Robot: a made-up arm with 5 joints.
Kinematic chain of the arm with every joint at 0, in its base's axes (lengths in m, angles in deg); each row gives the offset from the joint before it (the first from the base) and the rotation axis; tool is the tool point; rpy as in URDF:
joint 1: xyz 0.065 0 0.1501 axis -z
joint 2: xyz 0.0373 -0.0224 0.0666 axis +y
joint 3: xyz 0.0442 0 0.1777 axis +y
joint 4: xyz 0.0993 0 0.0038 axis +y
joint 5: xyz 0.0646 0.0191 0 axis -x
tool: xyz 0 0 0 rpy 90 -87.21 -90
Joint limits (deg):
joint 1: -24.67..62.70
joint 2: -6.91..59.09
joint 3: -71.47..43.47
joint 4: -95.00..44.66
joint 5: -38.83..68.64
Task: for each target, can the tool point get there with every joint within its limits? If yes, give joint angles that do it. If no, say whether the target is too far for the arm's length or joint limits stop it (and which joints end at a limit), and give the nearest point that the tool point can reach.
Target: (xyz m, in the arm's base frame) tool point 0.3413 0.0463 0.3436
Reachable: yes | joints -10.19 15.47 12.81 -38.22 44.35
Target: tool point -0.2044 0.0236 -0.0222
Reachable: no: joint limits stop it (at a limit: joint 1, joint 2, joint 3, joint 4) | nearest point 0.1264 -0.1262 0.1373 | short by 0.397 m
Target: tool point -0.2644 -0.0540 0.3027
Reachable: no: joint limits stop it (at a limit: joint 1, joint 2, joint 3, joint 4) | nearest point 0.0675 -0.0121 0.5039 | short by 0.390 m
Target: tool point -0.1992 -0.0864 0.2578
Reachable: no: joint limits stop it (at a limit: joint 1, joint 2, joint 3, joint 4) | nearest point 0.1316 -0.1363 0.2785 | short by 0.335 m
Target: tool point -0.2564 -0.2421 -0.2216
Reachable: no: too far | nearest point 0.1422 -0.1568 0.1108 | short by 0.526 m
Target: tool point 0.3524 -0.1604 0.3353
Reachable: yes | joints 28.60 33.39 -42.43 31.60 17.30
